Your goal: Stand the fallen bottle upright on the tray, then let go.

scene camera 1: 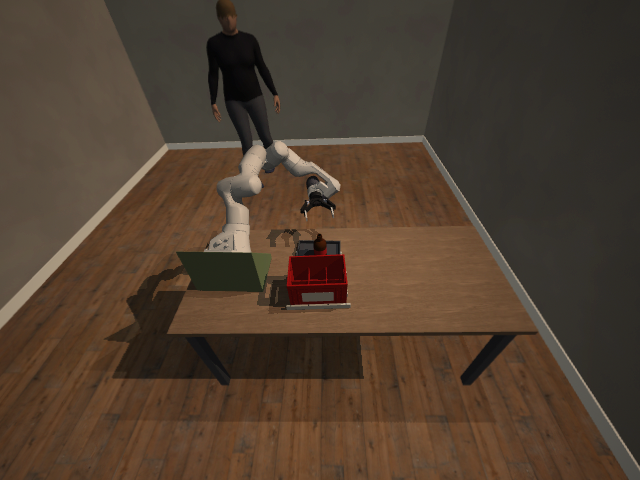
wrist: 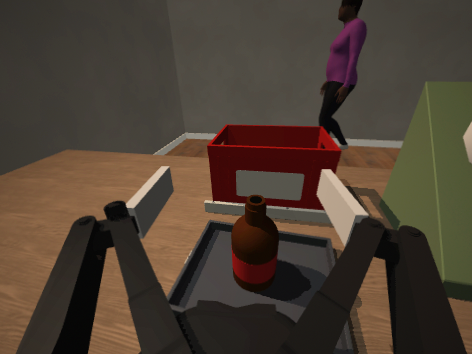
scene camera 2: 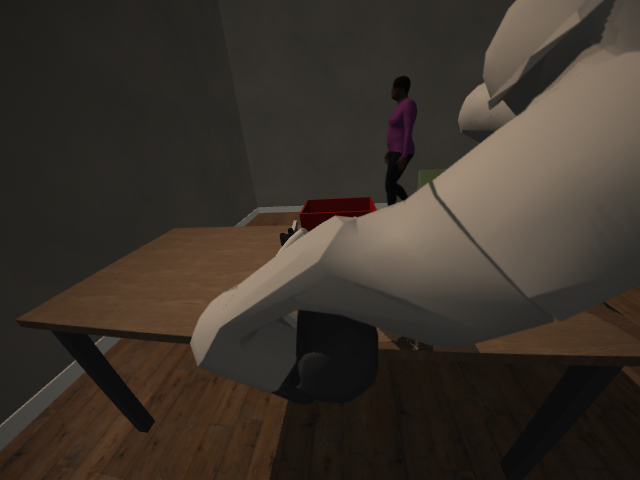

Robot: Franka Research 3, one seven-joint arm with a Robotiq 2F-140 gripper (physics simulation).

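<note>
A brown bottle (scene camera 1: 320, 244) (wrist: 255, 250) with a red label stands upright on the dark grey tray (scene camera 1: 334, 242) (wrist: 192, 254). In the wrist view it casts a shadow to its right on the tray floor. My gripper (scene camera 1: 318, 213) (wrist: 243, 180) is open, with its two pale finger pads wide apart and nothing between them. It is raised above and back from the bottle and does not touch it. In the scene camera 2 view the arm hides the bottle and the tray.
A red crate (scene camera 1: 316, 294) (scene camera 2: 338, 212) (wrist: 272, 172) with compartments stands just beyond the tray, with a pale strip (scene camera 1: 317, 306) (wrist: 230, 208) on either side. A green panel (scene camera 1: 224, 271) (wrist: 440, 190) stands beside the arm's base. People stand on the floor away from the table (scene camera 1: 423, 279).
</note>
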